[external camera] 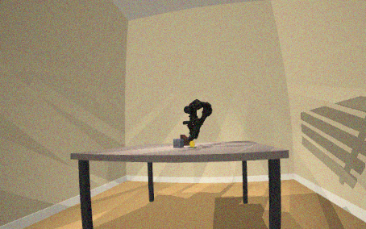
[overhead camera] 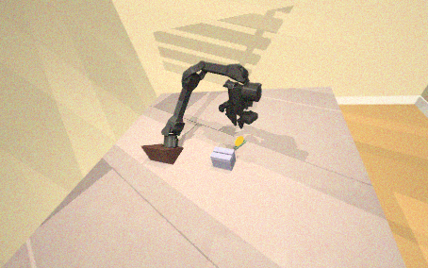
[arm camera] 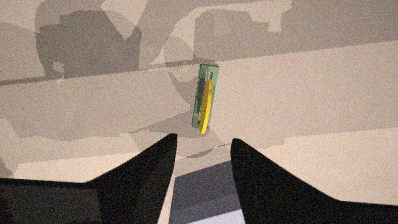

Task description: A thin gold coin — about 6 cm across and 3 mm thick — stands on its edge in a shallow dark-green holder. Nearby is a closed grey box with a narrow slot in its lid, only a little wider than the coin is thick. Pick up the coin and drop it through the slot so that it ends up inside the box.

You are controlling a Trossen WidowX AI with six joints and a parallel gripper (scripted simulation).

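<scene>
Right now my gripper tip is 8 cm above the gold coin and 1 cm to the left of it.
</scene>
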